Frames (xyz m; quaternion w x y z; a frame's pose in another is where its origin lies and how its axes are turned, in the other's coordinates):
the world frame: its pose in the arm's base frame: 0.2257 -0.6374 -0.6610 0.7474 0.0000 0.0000 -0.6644
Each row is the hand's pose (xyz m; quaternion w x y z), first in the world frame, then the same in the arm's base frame.
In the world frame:
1: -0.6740 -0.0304 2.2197 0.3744 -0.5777 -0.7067 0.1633
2: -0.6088 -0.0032 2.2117 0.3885 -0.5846 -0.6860 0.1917
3: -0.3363 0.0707 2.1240 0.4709 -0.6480 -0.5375 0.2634
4: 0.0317 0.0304 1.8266 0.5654 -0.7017 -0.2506 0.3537
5: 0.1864 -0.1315 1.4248 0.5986 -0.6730 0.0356 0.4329
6: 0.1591 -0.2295 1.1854 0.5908 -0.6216 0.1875 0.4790
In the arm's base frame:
1: 0.1165 0.0284 1.5587 0.3883 -0.9013 -0.1444 -0.1267
2: 0.1512 -0.0332 1.5507 0.4177 -0.8927 -0.1243 -0.1148
3: 0.2565 -0.2951 1.4630 0.5270 -0.8414 0.0288 -0.1160
4: 0.2596 -0.6653 1.1656 0.6576 -0.6909 0.2789 -0.1113
5: 0.1169 -0.8379 0.7638 0.7350 -0.4794 0.4738 -0.0742
6: 0.0164 -0.8223 0.5244 0.7598 -0.3400 0.5531 -0.0345

